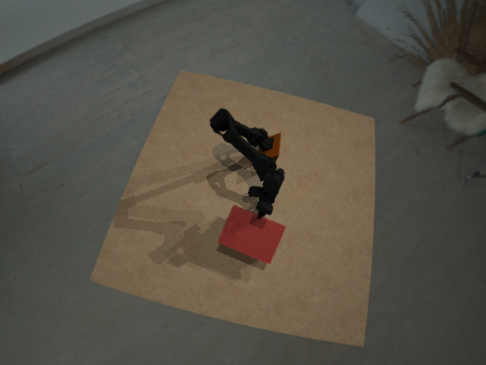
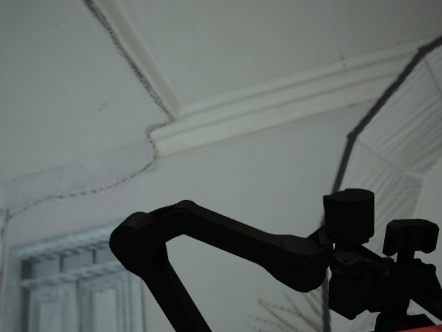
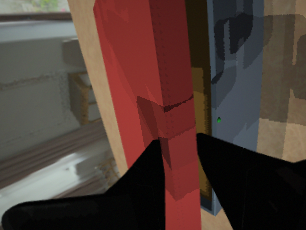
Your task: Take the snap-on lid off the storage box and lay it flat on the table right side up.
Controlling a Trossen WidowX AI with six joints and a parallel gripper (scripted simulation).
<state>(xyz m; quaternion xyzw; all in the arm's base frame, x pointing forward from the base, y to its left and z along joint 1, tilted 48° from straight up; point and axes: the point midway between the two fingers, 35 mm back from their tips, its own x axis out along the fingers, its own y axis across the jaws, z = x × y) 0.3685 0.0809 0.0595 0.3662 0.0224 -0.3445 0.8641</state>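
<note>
My gripper tip is now 70 mm short of the red lid, 20 mm to the left of it and 20 mm above it. Also, from my gripper tip: storage box (60 mm ahead, 10 mm to the right, 100 mm below).
</note>
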